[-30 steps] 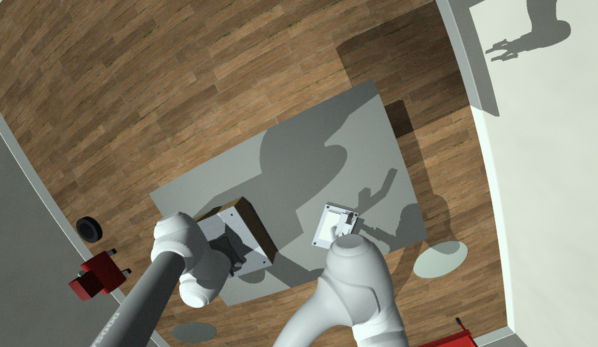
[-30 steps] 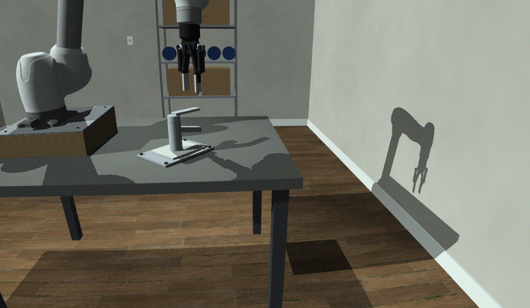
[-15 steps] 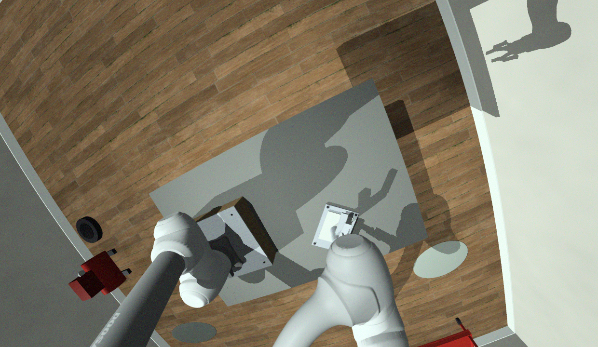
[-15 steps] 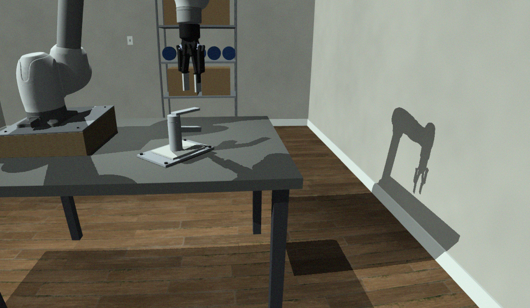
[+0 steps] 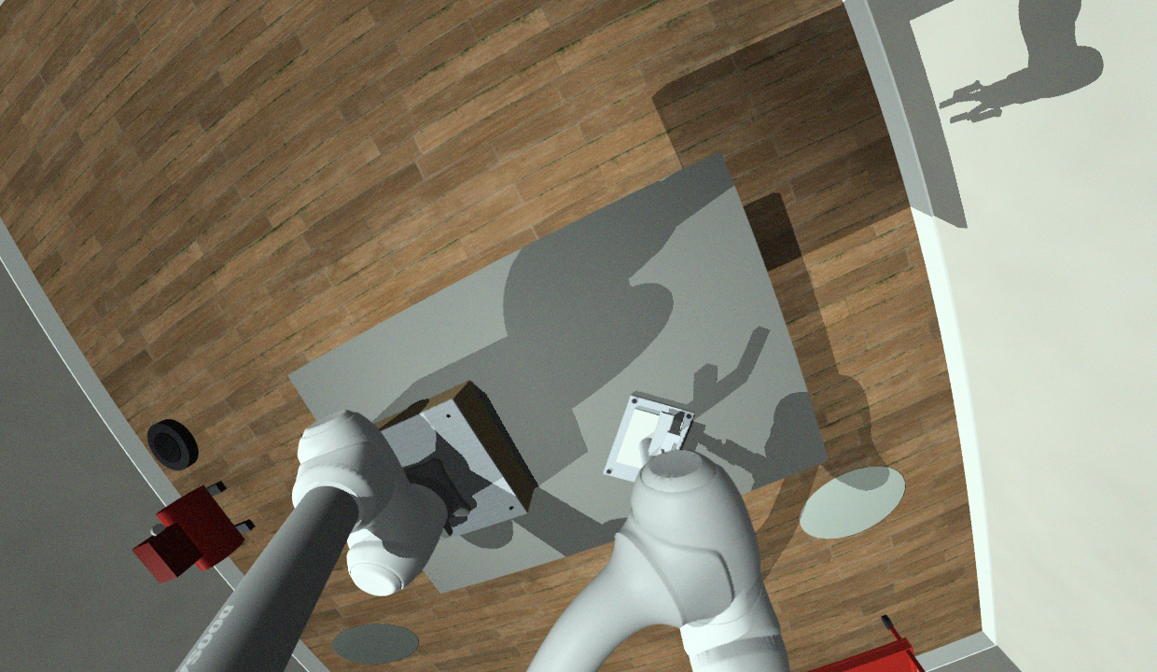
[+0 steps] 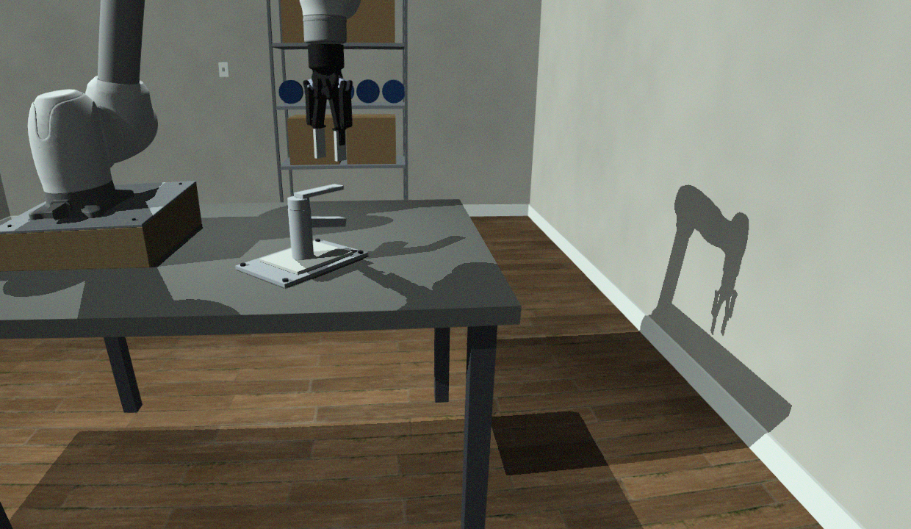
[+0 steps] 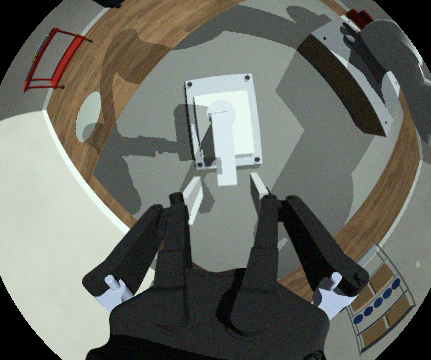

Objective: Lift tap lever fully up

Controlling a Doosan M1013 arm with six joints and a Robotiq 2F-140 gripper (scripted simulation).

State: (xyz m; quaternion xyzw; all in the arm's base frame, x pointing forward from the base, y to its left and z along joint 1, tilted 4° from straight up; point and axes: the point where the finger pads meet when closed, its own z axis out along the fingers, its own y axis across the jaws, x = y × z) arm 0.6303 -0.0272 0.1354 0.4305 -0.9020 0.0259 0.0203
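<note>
Now: the tap lever 20 mm behind my hand, 30 mm to the right of it and 100 mm below it. Also, from my hand: grey tap (40 mm behind, 50 mm to the right, 150 mm below).
</note>
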